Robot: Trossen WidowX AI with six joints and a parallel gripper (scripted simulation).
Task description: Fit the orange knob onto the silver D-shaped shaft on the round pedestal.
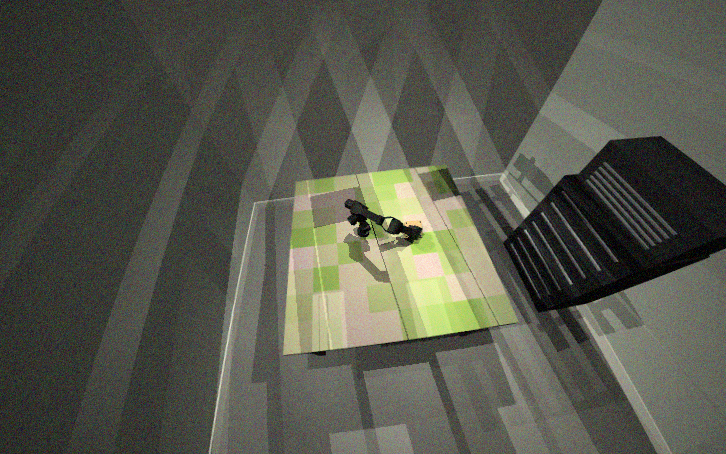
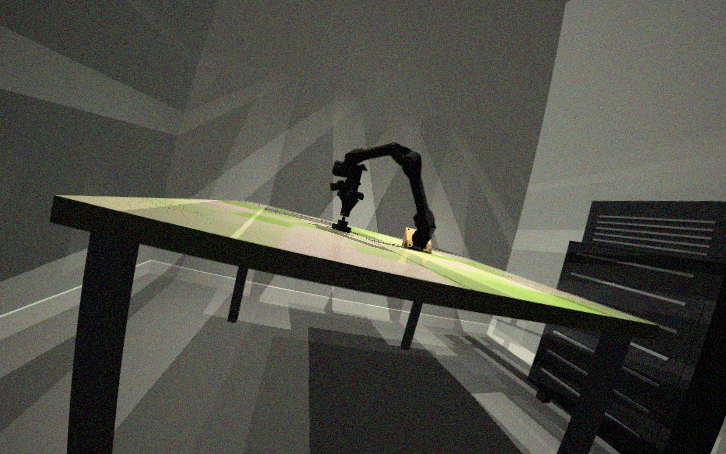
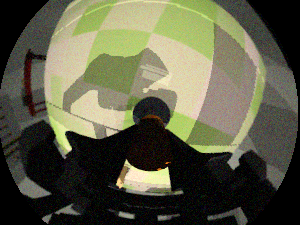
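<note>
The orange knob is 3 cm above my gripper tip. Round my gripper tip: round dark pedestal 4 cm below.
</note>
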